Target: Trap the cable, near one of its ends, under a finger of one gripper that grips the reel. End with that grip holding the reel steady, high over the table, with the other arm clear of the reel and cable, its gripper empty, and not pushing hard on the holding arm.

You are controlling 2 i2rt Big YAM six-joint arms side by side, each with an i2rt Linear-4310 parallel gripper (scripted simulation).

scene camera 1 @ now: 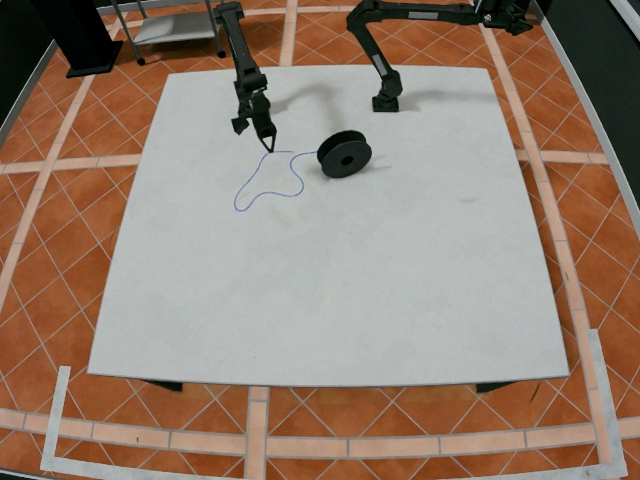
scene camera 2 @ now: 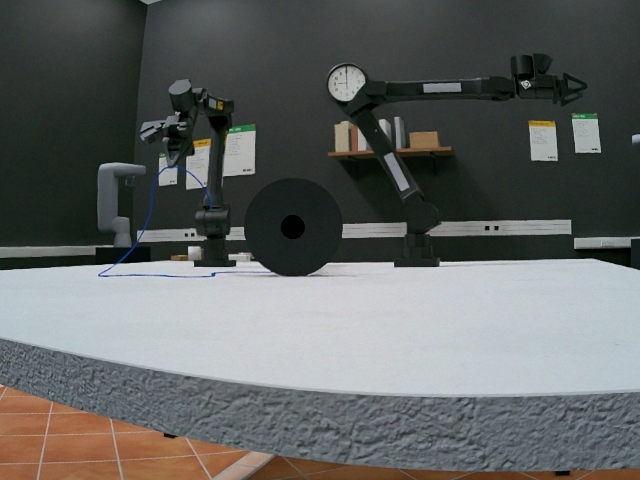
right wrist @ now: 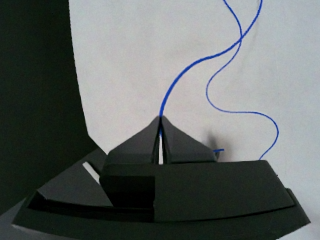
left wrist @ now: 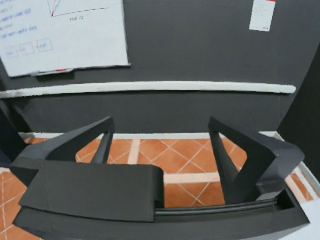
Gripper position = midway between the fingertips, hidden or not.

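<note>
Scene camera 2 shows a black reel (scene camera 2: 293, 227) together with the right gripper (scene camera 2: 170, 167) and the left gripper (scene camera 2: 584, 90). Scene camera 1 shows the reel (scene camera 1: 353, 153). The left wrist view shows the left gripper (left wrist: 161, 121); the reel is out of frame in the left wrist view. In the right wrist view: the right gripper (right wrist: 160, 121).
</note>
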